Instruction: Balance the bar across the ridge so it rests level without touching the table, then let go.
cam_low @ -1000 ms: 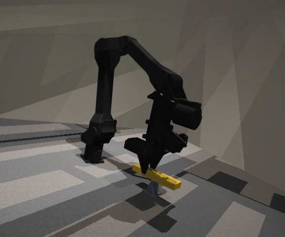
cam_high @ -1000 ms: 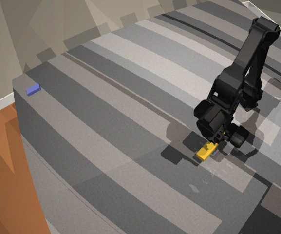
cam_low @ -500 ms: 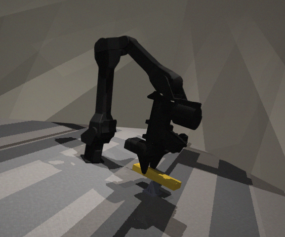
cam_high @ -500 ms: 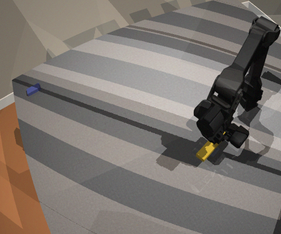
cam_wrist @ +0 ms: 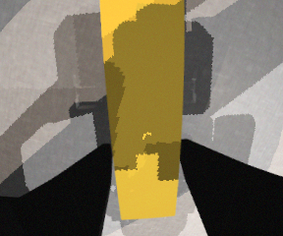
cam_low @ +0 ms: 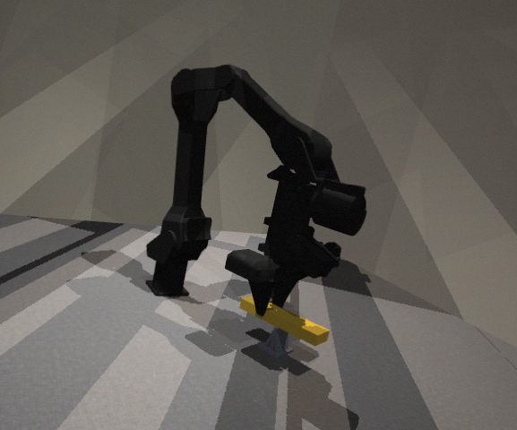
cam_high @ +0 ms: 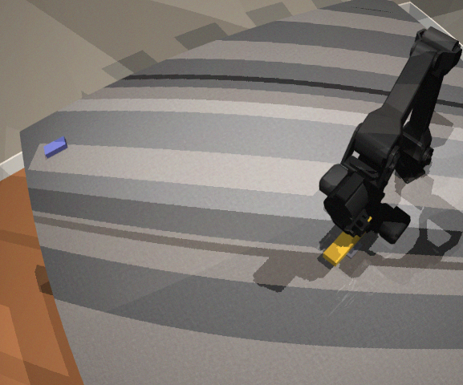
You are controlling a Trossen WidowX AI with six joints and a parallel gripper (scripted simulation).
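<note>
Right now the yellow bar is 30 mm ahead of my gripper tip and 10 mm to the left of it. From my gripper tip the other things lie so: blue block (580 mm to the right, 530 mm ahead, 40 mm below).
</note>
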